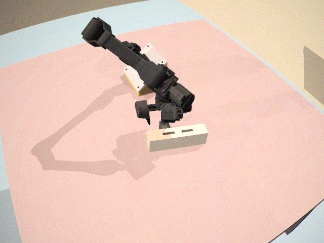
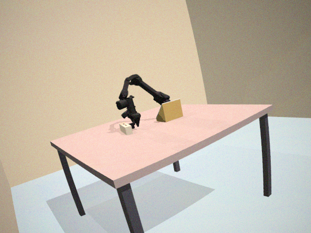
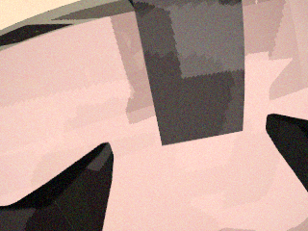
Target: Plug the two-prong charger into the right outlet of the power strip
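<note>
Now: gripper tip 6 cm short of the black two-prong charger, 1 cm to the left of it and 1 cm below it.
</note>
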